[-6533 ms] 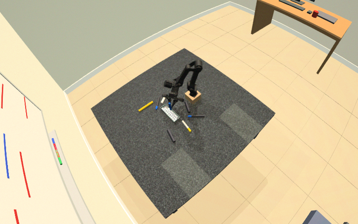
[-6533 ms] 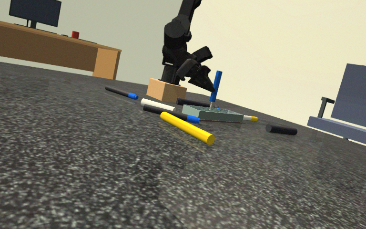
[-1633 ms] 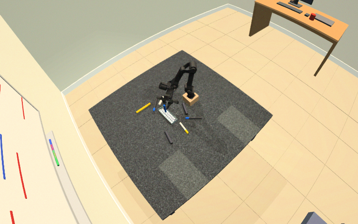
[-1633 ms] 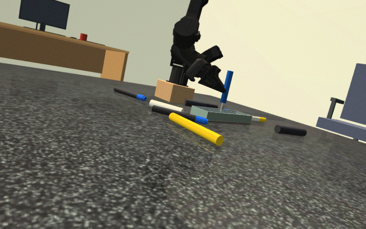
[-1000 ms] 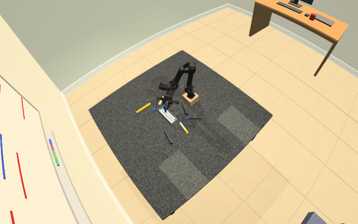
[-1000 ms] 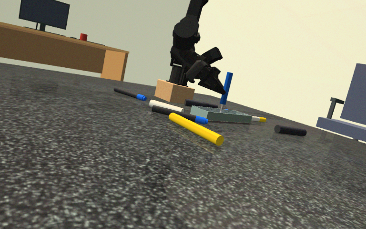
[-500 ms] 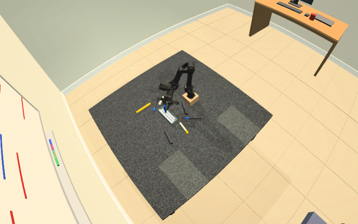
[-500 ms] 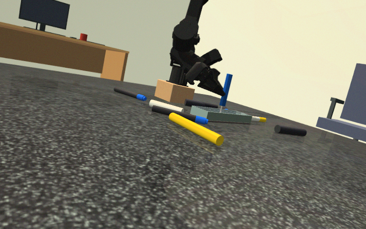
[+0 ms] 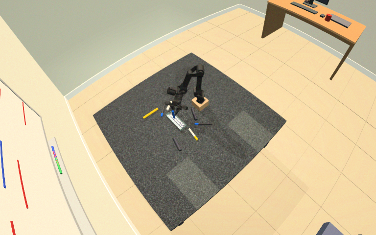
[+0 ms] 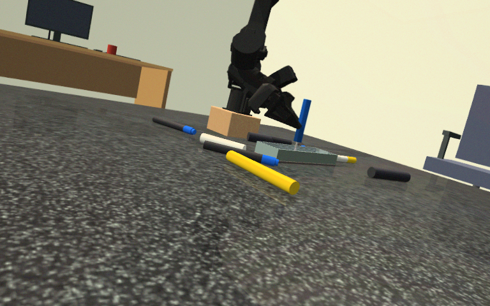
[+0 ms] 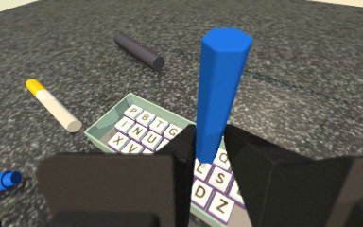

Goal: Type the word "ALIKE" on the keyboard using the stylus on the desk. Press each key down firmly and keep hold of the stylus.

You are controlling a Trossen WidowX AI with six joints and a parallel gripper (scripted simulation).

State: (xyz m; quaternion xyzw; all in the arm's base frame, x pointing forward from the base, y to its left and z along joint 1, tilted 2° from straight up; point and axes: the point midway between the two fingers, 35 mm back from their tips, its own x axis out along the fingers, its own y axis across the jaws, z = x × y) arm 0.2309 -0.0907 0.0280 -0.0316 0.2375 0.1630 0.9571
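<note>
The keyboard lies 6 cm below my gripper tip and 2 cm to the left of it. The rest, counted from my gripper tip: white stick (14 cm to the right, 9 cm behind, 6 cm below); then blue stylus (2 cm below); then white-and-yellow marker (22 cm to the left, 6 cm below, 2 cm ahead).
</note>
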